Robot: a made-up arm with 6 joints.
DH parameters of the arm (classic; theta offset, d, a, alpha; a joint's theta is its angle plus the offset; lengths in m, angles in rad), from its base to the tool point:
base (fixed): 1.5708 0.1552 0 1.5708
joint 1: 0 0.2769 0.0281 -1.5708
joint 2: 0 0.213 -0.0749 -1.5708
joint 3: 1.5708 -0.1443 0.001 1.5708
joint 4: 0 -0.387 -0.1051 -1.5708
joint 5: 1.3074 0 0.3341 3.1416
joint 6: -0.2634 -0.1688 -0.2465 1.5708
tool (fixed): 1.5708 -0.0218 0 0
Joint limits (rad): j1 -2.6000..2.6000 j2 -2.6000..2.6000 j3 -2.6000..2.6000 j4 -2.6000..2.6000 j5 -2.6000..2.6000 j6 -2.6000..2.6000
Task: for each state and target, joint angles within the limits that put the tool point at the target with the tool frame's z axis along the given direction. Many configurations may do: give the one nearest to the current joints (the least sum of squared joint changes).
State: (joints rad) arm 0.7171 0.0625 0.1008 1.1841 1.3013 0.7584
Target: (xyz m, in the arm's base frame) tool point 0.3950 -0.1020 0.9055 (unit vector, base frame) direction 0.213 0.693 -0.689
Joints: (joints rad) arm -0.2010 -0.0655 0.7465 0.7561 1.4262 0.0894
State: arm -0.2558 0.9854 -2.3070 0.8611 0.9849 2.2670
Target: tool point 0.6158 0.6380 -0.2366 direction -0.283 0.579 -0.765
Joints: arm -0.3123 0.8188 -2.4670 1.6619 1.1577 2.3363
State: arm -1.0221 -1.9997 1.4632 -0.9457 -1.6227 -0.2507
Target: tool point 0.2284 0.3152 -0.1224 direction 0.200 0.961 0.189
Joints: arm -1.8289 -2.0964 2.0477 -1.3525 -2.5078 -0.6568
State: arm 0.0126 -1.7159 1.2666 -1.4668 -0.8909 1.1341
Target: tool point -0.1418 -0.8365 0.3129 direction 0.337 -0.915 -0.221
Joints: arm 0.7946 -1.1354 0.9564 -1.8640 -1.0011 1.7014
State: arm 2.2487 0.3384 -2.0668 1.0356 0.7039 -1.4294
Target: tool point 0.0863 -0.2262 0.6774 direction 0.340 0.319 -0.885
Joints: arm 2.5468 0.5723 -2.6000 1.1883 0.6945 -1.0123
